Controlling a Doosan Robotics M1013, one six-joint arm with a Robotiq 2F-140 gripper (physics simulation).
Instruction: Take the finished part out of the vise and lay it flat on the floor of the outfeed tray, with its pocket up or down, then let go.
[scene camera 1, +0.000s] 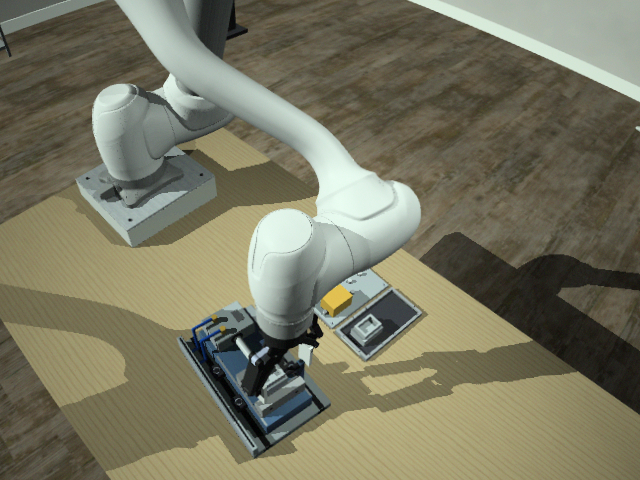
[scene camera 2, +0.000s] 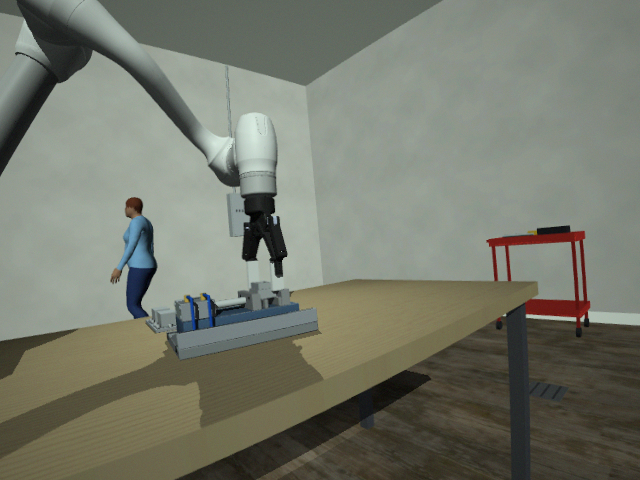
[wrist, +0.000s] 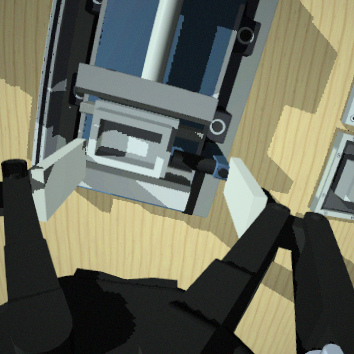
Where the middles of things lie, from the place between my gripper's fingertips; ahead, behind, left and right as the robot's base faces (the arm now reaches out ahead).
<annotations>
Now: hand 12 cm past the grey plate (scene camera 1: 369, 285), 30 cm to the right of it and 9 cm above it.
</annotations>
